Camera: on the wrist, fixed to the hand. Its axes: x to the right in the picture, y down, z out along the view.
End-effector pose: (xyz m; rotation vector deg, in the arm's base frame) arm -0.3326 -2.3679 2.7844 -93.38 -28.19 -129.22
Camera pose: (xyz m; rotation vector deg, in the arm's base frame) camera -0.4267 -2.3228 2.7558 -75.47 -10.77 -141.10
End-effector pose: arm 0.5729 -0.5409 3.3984 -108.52 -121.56 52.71
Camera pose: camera 0.5349 -0.5203 3.4976 -117.43 -114.35 26.94
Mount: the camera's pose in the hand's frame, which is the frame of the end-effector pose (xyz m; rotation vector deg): -0.0012 -0.0846 -0.0675 -8.38 16.95 4.61
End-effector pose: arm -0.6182 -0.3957 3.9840 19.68 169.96 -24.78
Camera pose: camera -0.6434 -0.4550 4.0710 -28.94 -169.38 8.69
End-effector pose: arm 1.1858 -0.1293 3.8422 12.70 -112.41 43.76
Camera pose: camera 1.2745 -0.1556 3.8983 -3.24 -99.85 37.81
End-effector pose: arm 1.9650 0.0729 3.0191 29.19 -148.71 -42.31
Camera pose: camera 2.0168 -0.0220 3.0243 24.70 -129.26 -43.36
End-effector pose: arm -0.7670 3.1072 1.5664 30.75 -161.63 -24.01
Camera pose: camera -0.7197 3.0165 1.6019 23.78 -143.03 -27.63
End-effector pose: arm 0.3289 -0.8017 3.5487 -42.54 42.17 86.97
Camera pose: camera 0.4158 -0.8511 3.5072 -61.55 50.95 89.63
